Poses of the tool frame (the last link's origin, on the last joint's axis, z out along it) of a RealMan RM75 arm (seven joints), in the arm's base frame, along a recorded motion.
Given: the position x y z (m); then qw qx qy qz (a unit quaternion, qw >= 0).
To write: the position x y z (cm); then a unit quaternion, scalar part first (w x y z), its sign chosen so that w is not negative. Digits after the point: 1 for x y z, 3 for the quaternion.
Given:
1: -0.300 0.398 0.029 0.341 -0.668 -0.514 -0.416
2: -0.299 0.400 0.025 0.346 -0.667 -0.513 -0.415
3: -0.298 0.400 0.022 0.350 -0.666 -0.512 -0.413
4: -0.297 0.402 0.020 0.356 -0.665 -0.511 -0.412
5: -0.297 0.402 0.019 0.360 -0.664 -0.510 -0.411
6: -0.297 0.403 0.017 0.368 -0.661 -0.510 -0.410
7: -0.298 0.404 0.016 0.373 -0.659 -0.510 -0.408
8: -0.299 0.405 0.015 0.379 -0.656 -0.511 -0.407
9: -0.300 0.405 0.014 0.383 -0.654 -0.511 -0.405
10: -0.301 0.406 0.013 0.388 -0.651 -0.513 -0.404
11: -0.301 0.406 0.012 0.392 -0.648 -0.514 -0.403
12: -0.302 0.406 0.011 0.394 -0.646 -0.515 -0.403
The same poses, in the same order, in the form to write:
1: -30.0 39.8 2.9 0.341 -0.668 -0.514 -0.416
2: -29.9 40.0 2.5 0.346 -0.667 -0.513 -0.415
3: -29.8 40.0 2.2 0.350 -0.666 -0.512 -0.413
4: -29.7 40.2 2.0 0.356 -0.665 -0.511 -0.412
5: -29.7 40.2 1.9 0.360 -0.664 -0.510 -0.411
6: -29.7 40.3 1.7 0.368 -0.661 -0.510 -0.410
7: -29.8 40.4 1.6 0.373 -0.659 -0.510 -0.408
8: -29.9 40.5 1.5 0.379 -0.656 -0.511 -0.407
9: -30.0 40.5 1.4 0.383 -0.654 -0.511 -0.405
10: -30.1 40.6 1.3 0.388 -0.651 -0.513 -0.404
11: -30.1 40.6 1.2 0.392 -0.648 -0.514 -0.403
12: -30.2 40.6 1.1 0.394 -0.646 -0.515 -0.403
